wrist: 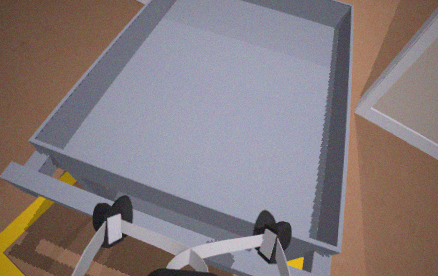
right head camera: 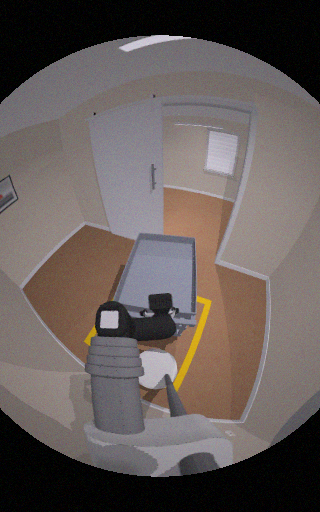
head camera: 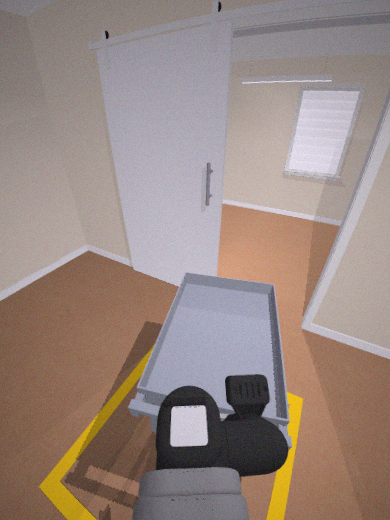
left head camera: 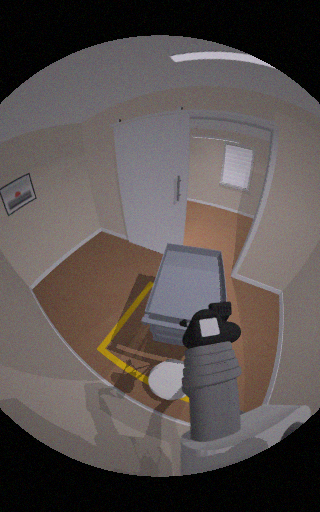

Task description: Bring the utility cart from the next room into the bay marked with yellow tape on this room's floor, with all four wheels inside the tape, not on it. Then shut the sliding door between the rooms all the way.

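Seen in the pictures: gripper, fingertip midpoint: (wrist: 194, 219) (head camera: 225, 411); robot's base at its link origin: (right head camera: 155, 367) (left head camera: 170, 378).
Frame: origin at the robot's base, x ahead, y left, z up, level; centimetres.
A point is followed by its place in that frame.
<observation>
The blue-grey utility cart (head camera: 225, 335) {x 65.3, y -15.3, z 76.7 cm} (left head camera: 187, 285) {x 62.2, y -10.8, z 76.6 cm} (right head camera: 160, 270) {x 65.2, y -12.9, z 76.6 cm} (wrist: 210, 110) {x 55.8, y -9.3, z 76.6 cm} stands at the yellow tape (head camera: 50, 484) {x 29.4, y 75.3, z -2.6 cm} (left head camera: 104, 346) {x 32.5, y 71.2, z -2.8 cm} (right head camera: 206, 310) {x 56.8, y -66.6, z -2.6 cm} (wrist: 25, 220) {x 44.9, y 66.7, z -2.7 cm}, its tray empty and its far end toward the doorway. Its wheels are hidden, so their place relative to the tape cannot be told. My gripper (right head camera: 159, 312) {x 30.9, y -8.7, z 92.6 cm} (wrist: 194, 219) {x 30.9, y -8.7, z 92.6 cm} is open, fingers spread over the cart's near end and its handle bar (head camera: 142, 407) {x 35.8, y 13.8, z 83.6 cm} (wrist: 50, 190) {x 34.8, y 10.5, z 83.6 cm}, with nothing seen between them. The white sliding door (head camera: 165, 150) {x 191.0, y 15.7, z 132.6 cm} (left head camera: 152, 180) {x 189.8, y 13.6, z 116.8 cm} (right head camera: 127, 170) {x 190.3, y 14.5, z 117.2 cm} stands open at the left of the doorway, its handle (head camera: 208, 185) {x 164.9, y -15.7, z 112.2 cm} at its right edge.
The white door frame (head camera: 345, 230) {x 126.7, y -102.0, z 94.7 cm} borders the opening on the right, near the cart's right side. A white round object (left head camera: 167, 380) {x -0.6, y 3.6, z 18.7 cm} (right head camera: 157, 369) {x -0.8, y -2.9, z 18.7 cm} is on the floor side of my arm, at the cart's near end. A framed picture (left head camera: 17, 194) {x 152.3, y 209.4, z 149.0 cm} hangs on the left wall.
</observation>
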